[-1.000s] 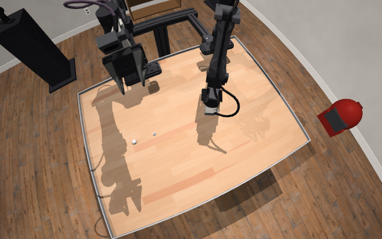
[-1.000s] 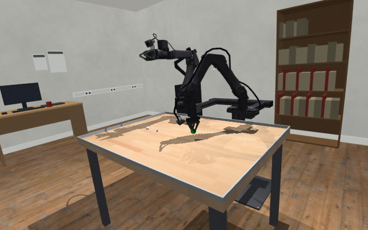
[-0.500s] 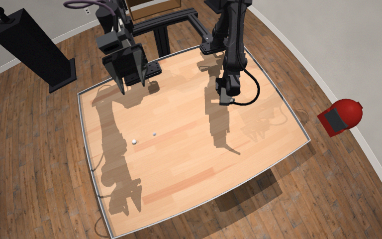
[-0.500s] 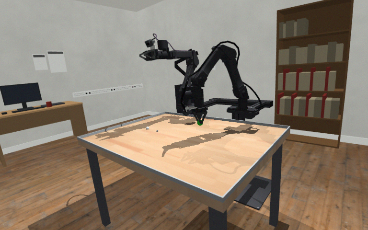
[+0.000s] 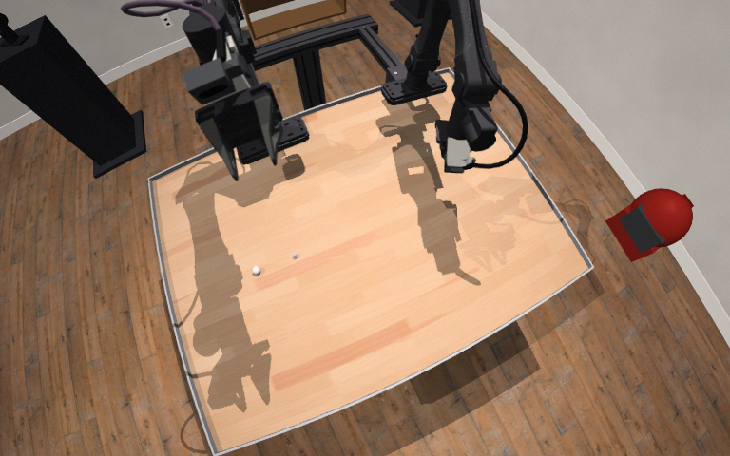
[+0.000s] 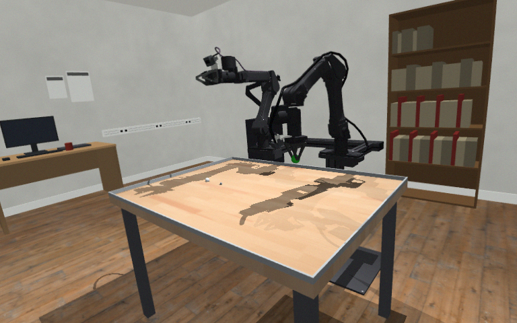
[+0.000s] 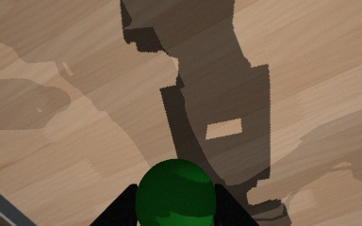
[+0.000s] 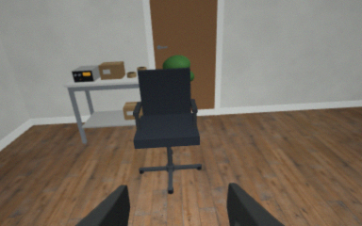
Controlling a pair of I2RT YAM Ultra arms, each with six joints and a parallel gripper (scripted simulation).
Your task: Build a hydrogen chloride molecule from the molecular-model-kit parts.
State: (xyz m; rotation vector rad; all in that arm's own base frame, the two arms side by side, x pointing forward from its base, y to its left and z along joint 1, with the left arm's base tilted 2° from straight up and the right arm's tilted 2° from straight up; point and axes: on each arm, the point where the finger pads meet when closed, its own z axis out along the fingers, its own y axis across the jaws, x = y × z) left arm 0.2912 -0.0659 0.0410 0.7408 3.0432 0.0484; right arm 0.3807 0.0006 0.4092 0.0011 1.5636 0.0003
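Right now my right hand is 540 mm above the grey peg, 80 mm past it and 30 mm to the left of it. Also, from my right hand: green ball: 430 mm to the left, 370 mm below, 100 mm behind; white ball: 540 mm below, 150 mm to the right, 90 mm behind.
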